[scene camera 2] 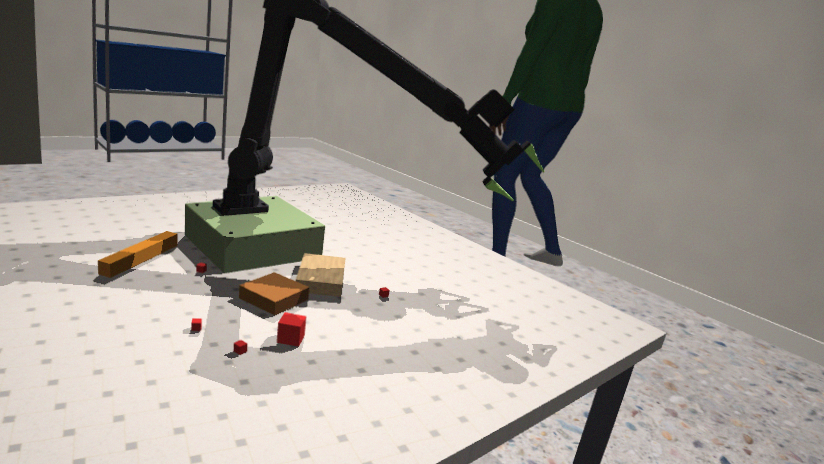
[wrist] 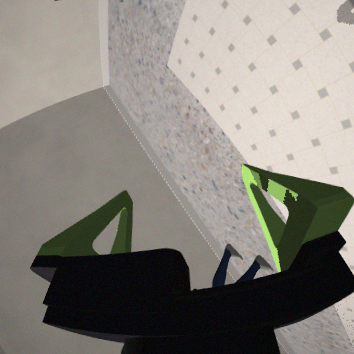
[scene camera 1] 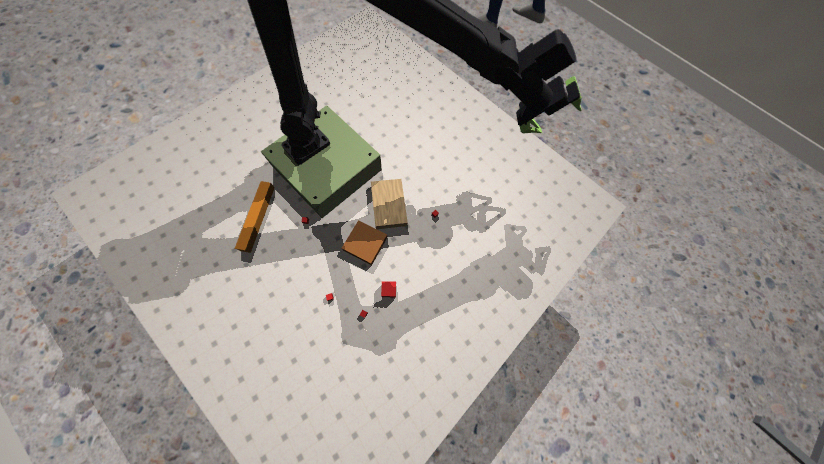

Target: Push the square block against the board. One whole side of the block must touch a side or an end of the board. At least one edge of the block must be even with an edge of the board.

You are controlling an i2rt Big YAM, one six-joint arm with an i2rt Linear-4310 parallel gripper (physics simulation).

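Seen in the pictures: gripper, fingertip midpoint: [scene camera 2: 528,186] [wrist: 183,183] [scene camera 1: 559,120]; arm's base at its link origin: [scene camera 2: 240,208] [scene camera 1: 307,145].
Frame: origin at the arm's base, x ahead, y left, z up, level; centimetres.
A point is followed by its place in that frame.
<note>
The square block [scene camera 1: 365,242] @(y -5.7, x 34.1, z -5.5 cm) [scene camera 2: 273,291] @(y -6.9, x 35.8, z -5.5 cm) is brown and lies flat near the light wooden board [scene camera 1: 389,202] @(y 8.1, x 29.0, z -5.5 cm) [scene camera 2: 321,272] @(y 6.7, x 30.8, z -5.5 cm), which also lies flat. The block is turned at an angle to the board, with one side facing a corner of the board. No whole side of it lies along the board. I cannot tell whether they touch at that corner. My gripper [scene camera 1: 559,119] @(y 49.4, x 48.4, z 17.7 cm) [scene camera 2: 527,185] @(y 49.4, x 48.4, z 17.7 cm) [wrist: 183,183] @(y 49.4, x 48.4, z 17.7 cm) is open and empty, high up and well away from both, out past the table's edge in scene camera 1. Block and board do not show in the wrist view.
An orange bar [scene camera 1: 254,217] @(y -25.3, x 6.6, z -5.3 cm) [scene camera 2: 138,254] @(y -26.1, x 8.3, z -6.1 cm) lies left of the green base [scene camera 1: 345,146] @(y 8.7, x 7.8, z 0.1 cm) [scene camera 2: 271,244] @(y 0.6, x 17.7, z -3.1 cm). A larger red cube [scene camera 1: 388,289] @(y -9.6, x 49.1, z -4.4 cm) [scene camera 2: 291,329] @(y -10.4, x 50.8, z -5.3 cm) stands in front of the block. Several tiny red cubes are scattered around. A person [scene camera 2: 553,63] stands behind the table.
</note>
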